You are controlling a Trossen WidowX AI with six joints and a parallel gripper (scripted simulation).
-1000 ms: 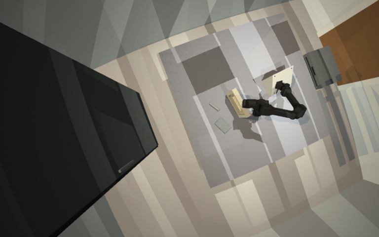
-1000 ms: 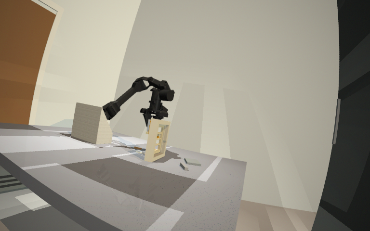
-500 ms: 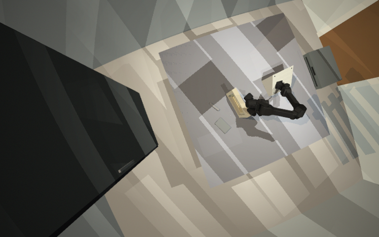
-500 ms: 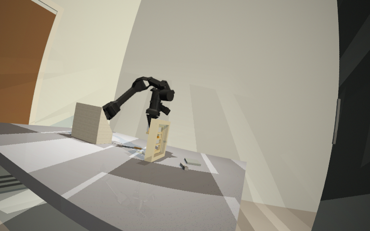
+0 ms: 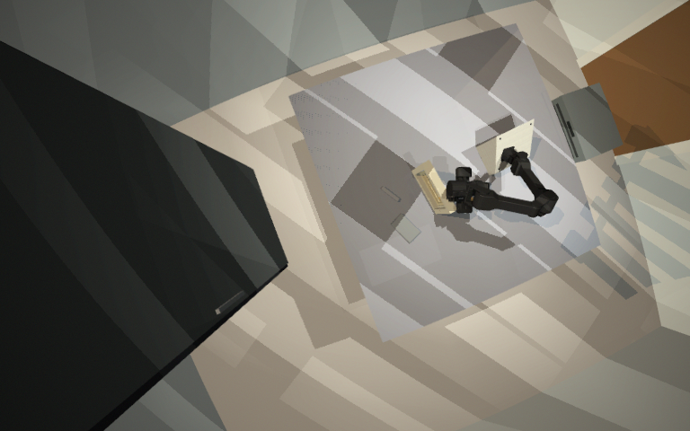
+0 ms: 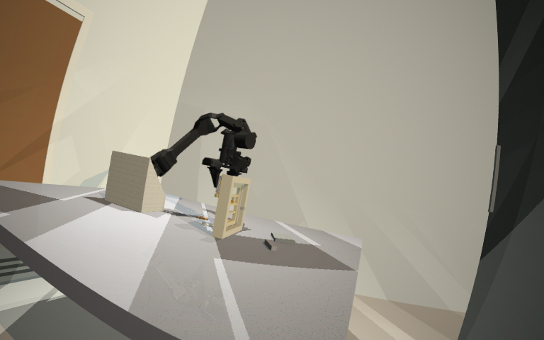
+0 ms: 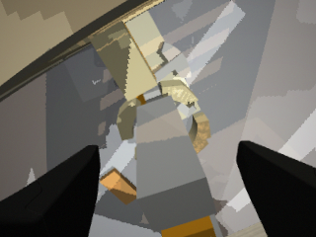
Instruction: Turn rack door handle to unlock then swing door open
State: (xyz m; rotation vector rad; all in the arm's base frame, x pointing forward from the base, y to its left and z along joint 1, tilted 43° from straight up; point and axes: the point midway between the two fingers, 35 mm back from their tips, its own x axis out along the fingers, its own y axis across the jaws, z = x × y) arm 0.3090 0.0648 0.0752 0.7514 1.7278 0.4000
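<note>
My gripper tip is 1 cm to the left of the rack handle and 2 cm above it. Also, from my gripper tip: thin flat plate: 24 cm ahead, 10 cm to the left, 14 cm below; small bar: 26 cm ahead, 8 cm to the right, 14 cm below.
</note>
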